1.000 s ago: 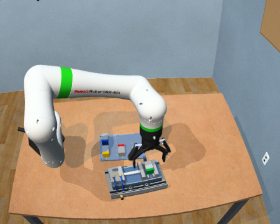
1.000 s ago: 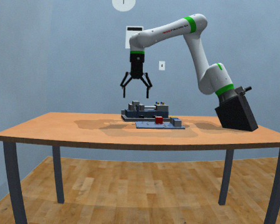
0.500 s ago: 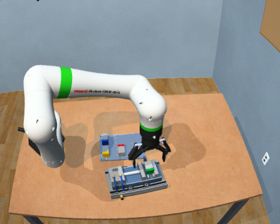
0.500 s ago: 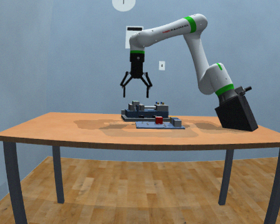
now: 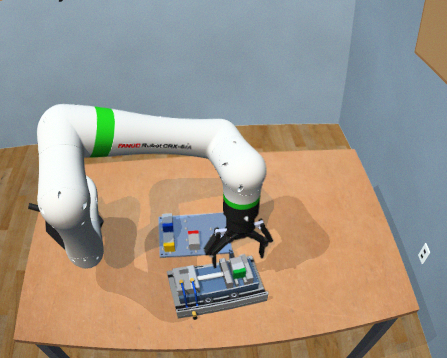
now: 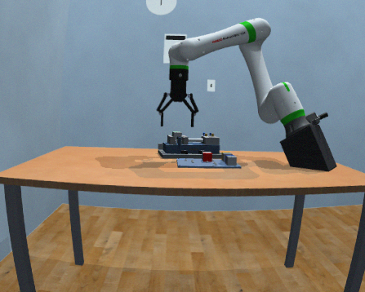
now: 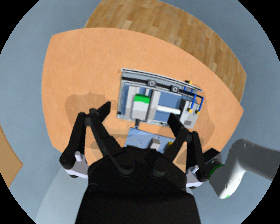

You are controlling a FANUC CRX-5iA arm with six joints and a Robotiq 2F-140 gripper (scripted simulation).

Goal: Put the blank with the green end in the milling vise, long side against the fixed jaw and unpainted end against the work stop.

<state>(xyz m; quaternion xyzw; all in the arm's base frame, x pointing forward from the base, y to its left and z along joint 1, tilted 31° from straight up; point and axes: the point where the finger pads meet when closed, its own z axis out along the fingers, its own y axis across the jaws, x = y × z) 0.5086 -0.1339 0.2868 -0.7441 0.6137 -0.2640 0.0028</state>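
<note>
My hand is 50 mm above the green-ended blank. The rest, counted from my hand: hosed end block: 170 mm behind, 20 mm to the right, 70 mm below; grey jaw block: 40 mm behind, 70 mm below; fixed jaw: 30 mm ahead, 70 mm below.
</note>
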